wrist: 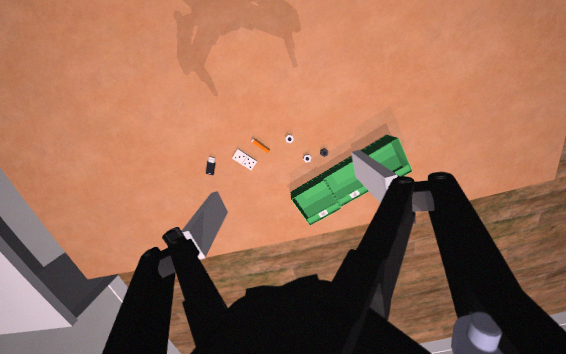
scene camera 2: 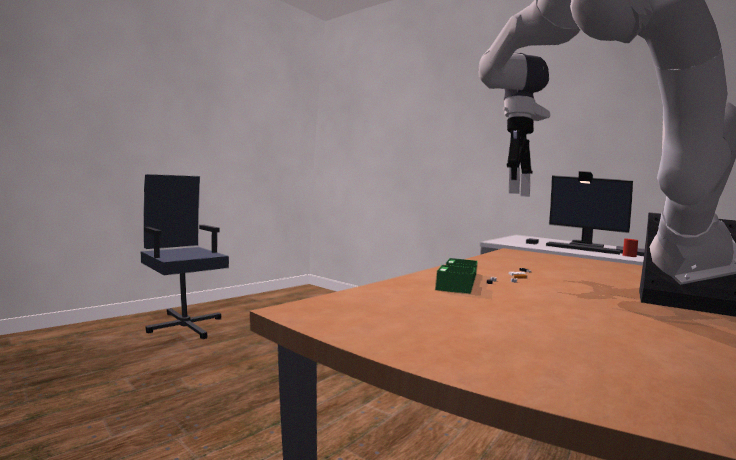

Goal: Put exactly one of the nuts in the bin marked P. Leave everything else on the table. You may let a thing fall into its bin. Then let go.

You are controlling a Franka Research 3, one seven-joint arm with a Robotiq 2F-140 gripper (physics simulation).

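Observation:
My gripper (scene camera 2: pixel 519 194) (wrist: pixel 285 184) is open and empty, high above the table. Two small silver nuts, one (wrist: pixel 289 139) (scene camera 2: pixel 514 280) farther from the bins and one (wrist: pixel 307 158) (scene camera 2: pixel 493 278) closer, lie apart on the table. A dark nut-like piece (wrist: pixel 324 152) (scene camera 2: pixel 489 281) lies beside the closer one, near the bins. The green bins (wrist: pixel 316 200) (scene camera 2: pixel 454 279) stand joined in a row; white labels (wrist: pixel 323 213) (wrist: pixel 354 194) are on their rims, with letters too small to read. My right finger in the wrist view hides part of the row.
A white domino (wrist: pixel 244 159), an orange stick (wrist: pixel 261 145) and a black USB-like stick (wrist: pixel 210 166) lie left of the nuts in the wrist view. The table edge runs behind the bins. A desk with a monitor (scene camera 2: pixel 591 203) and red cup (scene camera 2: pixel 630 247) stands beyond the table.

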